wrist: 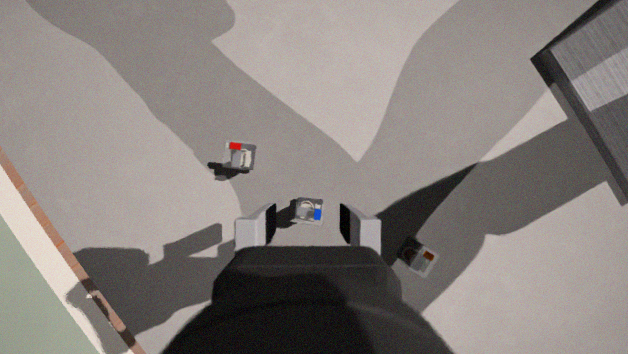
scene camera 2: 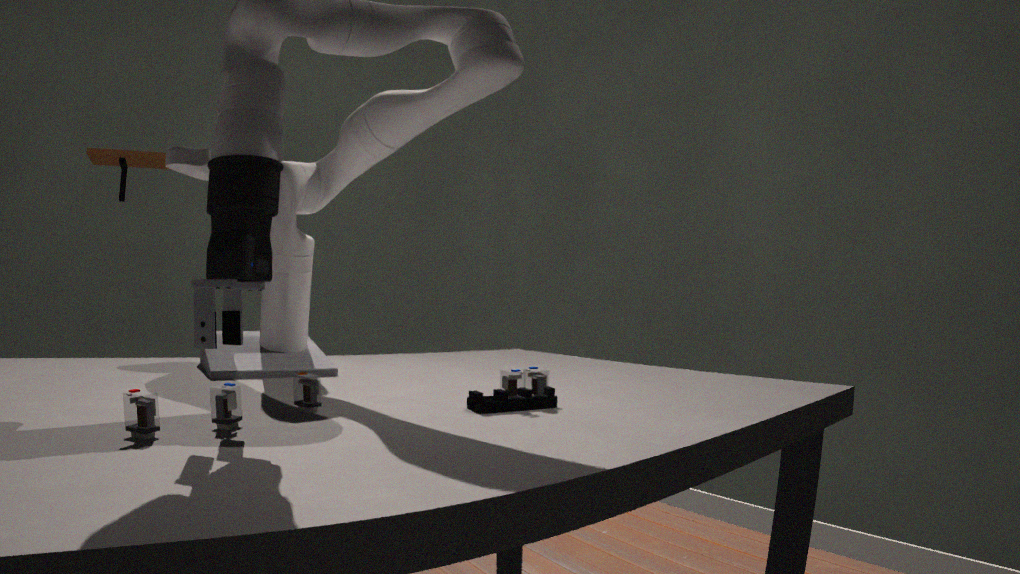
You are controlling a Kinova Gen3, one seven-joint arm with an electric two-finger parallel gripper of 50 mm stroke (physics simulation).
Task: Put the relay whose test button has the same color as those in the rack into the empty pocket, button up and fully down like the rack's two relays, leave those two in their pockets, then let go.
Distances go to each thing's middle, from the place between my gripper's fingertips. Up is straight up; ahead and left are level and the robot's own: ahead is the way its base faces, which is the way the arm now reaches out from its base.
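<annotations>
My hand is 70 mm above the black rack (scene camera 2: pixel 476 402), and it's 340 mm to the right of the rack and 20 mm past it.
</annotations>
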